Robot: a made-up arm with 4 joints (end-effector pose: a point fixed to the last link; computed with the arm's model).
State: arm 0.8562 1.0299 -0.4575 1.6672
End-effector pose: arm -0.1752 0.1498 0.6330 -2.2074 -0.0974 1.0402
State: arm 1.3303 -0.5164 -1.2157 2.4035
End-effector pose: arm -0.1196 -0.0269 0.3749 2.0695 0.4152 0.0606
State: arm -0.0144 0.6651 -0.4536 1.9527
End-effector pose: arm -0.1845 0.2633 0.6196 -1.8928 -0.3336 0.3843
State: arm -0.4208 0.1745 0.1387 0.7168
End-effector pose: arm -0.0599 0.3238 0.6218 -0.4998 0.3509 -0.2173
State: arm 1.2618 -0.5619 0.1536 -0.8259
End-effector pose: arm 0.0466 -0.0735 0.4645 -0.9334 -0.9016 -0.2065
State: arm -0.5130 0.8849 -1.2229 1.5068
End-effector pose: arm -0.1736 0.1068 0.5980 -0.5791 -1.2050 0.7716
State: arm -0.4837 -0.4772 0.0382 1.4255
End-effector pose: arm 0.0520 0.3992 0.6288 -1.2155 0.8204 -0.7062
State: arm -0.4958 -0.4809 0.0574 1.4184
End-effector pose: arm 0.0546 0.3979 0.6316 -1.1925 0.8390 -0.7152
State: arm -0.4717 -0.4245 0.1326 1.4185
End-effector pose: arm 0.0544 0.3916 0.6289 -1.1873 0.8672 -0.7189
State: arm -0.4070 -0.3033 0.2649 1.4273
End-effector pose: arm 0.0512 0.3794 0.6199 -1.2088 0.9063 -0.7143
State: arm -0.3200 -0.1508 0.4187 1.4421
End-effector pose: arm 0.0473 0.3634 0.6072 -1.2562 0.9514 -0.7017
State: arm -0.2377 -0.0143 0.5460 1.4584
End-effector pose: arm 0.0441 0.3486 0.5952 -1.3163 0.9893 -0.6857
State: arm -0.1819 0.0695 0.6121 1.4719
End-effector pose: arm 0.0415 0.3396 0.5871 -1.3680 1.0053 -0.6711
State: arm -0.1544 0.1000 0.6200 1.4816
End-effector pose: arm 0.0390 0.3371 0.5831 -1.4026 0.9983 -0.6590
